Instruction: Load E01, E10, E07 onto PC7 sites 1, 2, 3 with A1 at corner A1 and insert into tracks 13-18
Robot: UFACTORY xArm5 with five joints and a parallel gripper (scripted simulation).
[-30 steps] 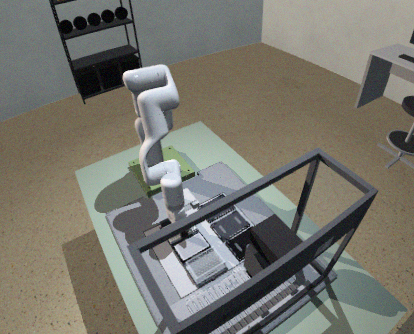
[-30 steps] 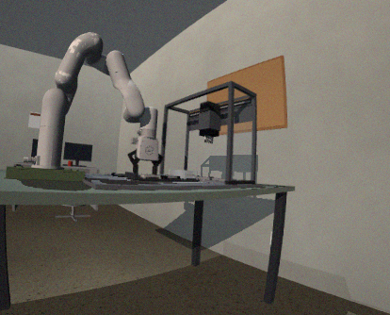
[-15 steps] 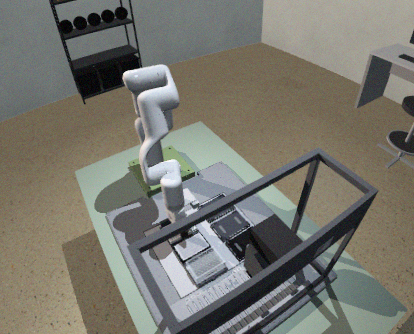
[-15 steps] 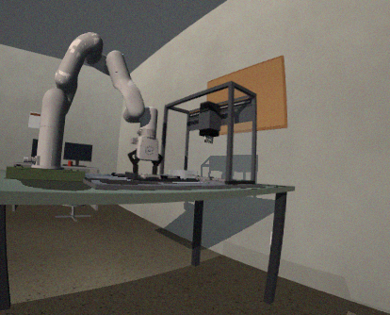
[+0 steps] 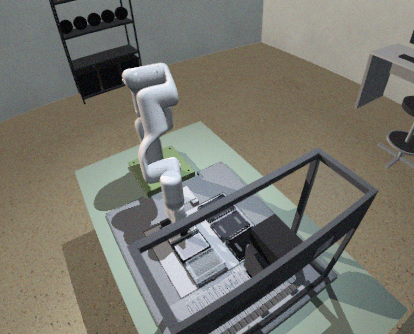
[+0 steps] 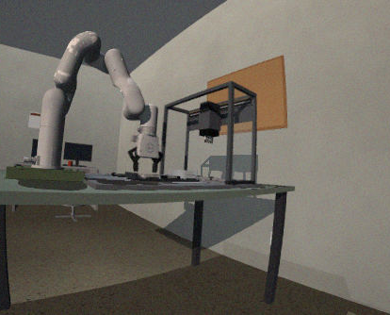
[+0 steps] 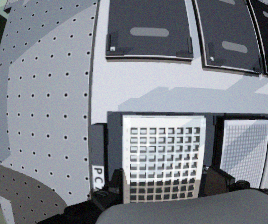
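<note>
The 96-well plate E01 is 3 cm below my hand. The rest, counted from my hand: pale block: 20 cm ahead, 4 cm to the right, 2 cm below; then deep-well block E07: 10 cm ahead, 3 cm below, 2 cm to the right; then plate carrier PC7: 10 cm ahead, 3 cm below, 2 cm to the right.
</note>
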